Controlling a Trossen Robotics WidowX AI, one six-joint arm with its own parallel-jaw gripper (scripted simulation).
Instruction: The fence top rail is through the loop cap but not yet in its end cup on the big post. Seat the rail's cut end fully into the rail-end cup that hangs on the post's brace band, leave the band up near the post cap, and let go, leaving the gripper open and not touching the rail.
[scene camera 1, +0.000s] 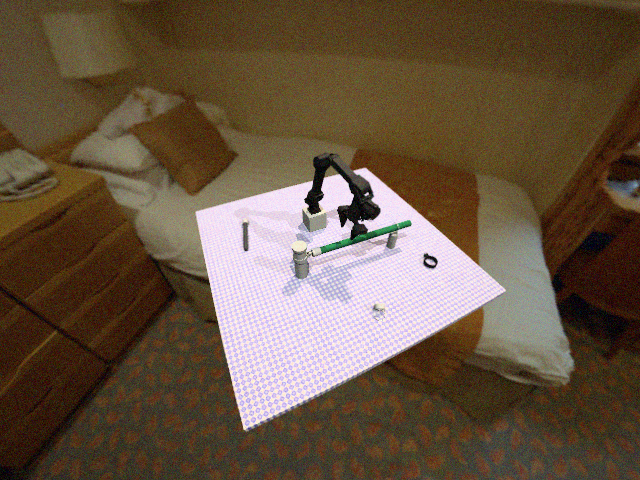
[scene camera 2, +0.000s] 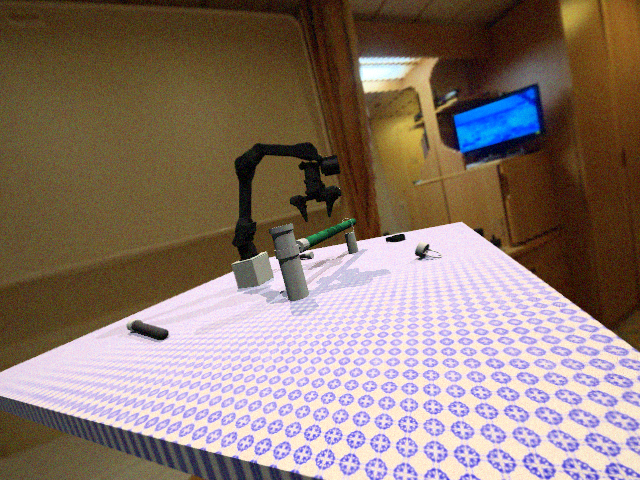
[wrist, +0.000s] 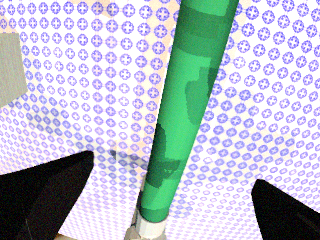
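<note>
Top rail (wrist: 200, 40). My gripper (scene camera 2: 317, 219) (wrist: 175, 174): open, holding nothing.
</note>
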